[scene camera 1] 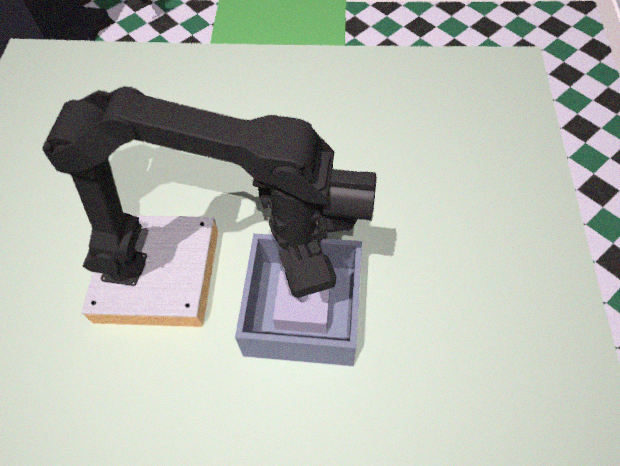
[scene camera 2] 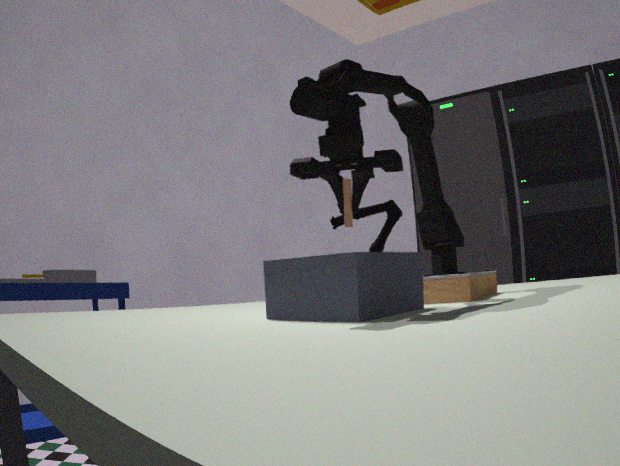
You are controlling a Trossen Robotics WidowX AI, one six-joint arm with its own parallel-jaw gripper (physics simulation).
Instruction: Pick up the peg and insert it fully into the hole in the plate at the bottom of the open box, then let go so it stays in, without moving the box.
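Places are measured from the arm's base along level axes (x ahead, y left, z up), in millimetres.
Pixels of known places: gripper, fingertip midpoint: (scene camera 1: 296, 262) (scene camera 2: 349, 215); arm's base, origin of the base link: (scene camera 1: 124, 267) (scene camera 2: 445, 275).
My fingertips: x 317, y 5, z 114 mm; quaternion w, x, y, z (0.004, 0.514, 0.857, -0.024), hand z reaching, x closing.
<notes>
Ahead of a thing's pixels: the offset from my fingertips to its top centre.
The peg @[60 mm up, 6 mm ahead, 4 mm left] (scene camera 2: 348, 200) is light brown and slim. It is upright between the fingers of my gripper (scene camera 2: 348, 207), which is shut on it. In scene camera 2 its lower end shows above the rim of the blue-grey open box @[68 mm down, 7 mm ahead, 10 mm right] (scene camera 1: 298, 349) (scene camera 2: 310, 290), apart from it. In scene camera 1 my gripper's dark body covers the rear and middle of the box, and hides the peg and fingertips. The pale plate @[105 mm down, 7 mm ahead, 10 mm right] (scene camera 1: 300, 316) lies on the box floor. Its hole is mostly hidden under the gripper; a small part of its edge seems to show.
My arm's base stands on a wooden block (scene camera 1: 155, 303) (scene camera 2: 446, 290) left of the box in scene camera 1, with a gap between them. The box walls rise around the plate on all sides. In scene camera 2 another thin dark arm (scene camera 2: 388, 209) shows in the background.
</notes>
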